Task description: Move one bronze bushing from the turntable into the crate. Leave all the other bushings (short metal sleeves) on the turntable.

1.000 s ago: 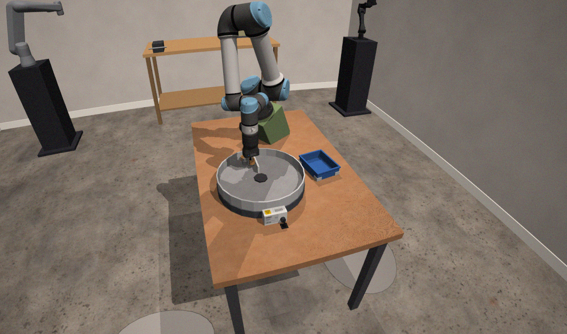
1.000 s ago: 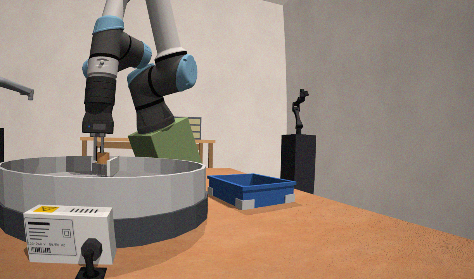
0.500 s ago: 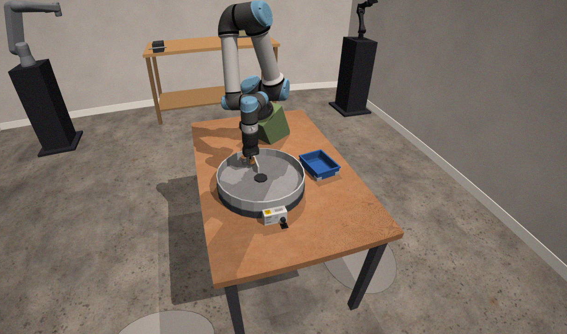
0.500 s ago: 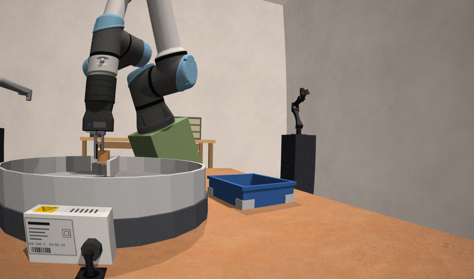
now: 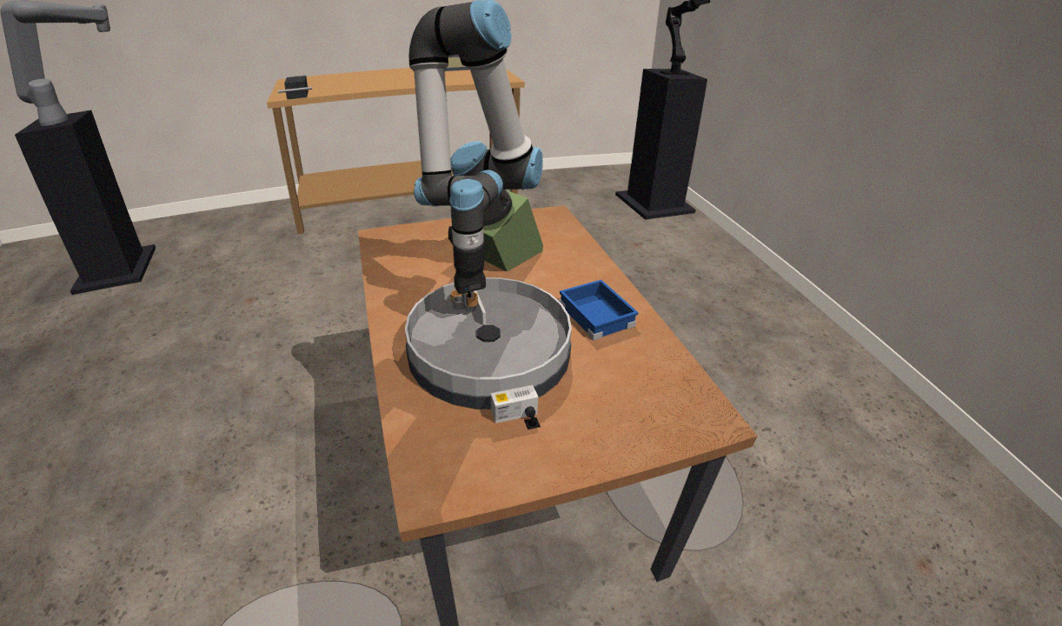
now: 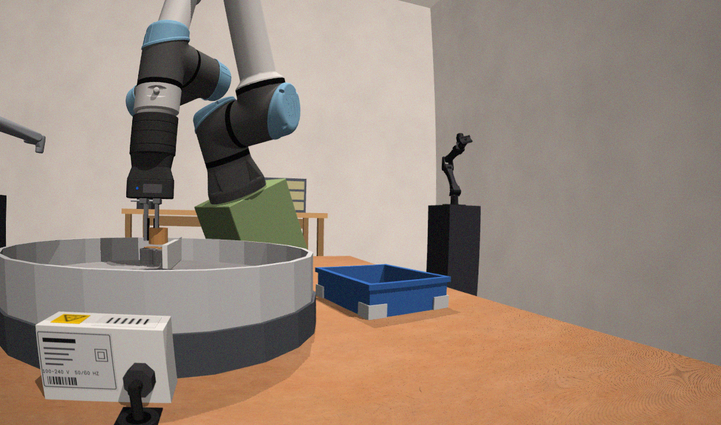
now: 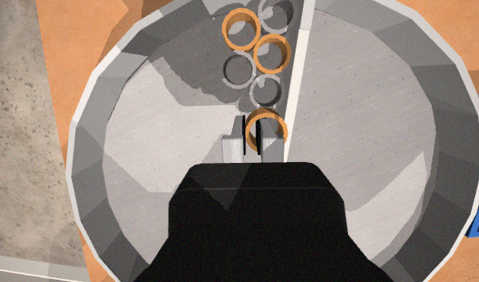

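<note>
Right now the blue crate is 50 mm ahead of my hand, 370 mm to the left of it and 90 mm below it. The rest, counted from my hand: grey turntable 100 mm ahead, 30 mm to the left, 60 mm below.
</note>
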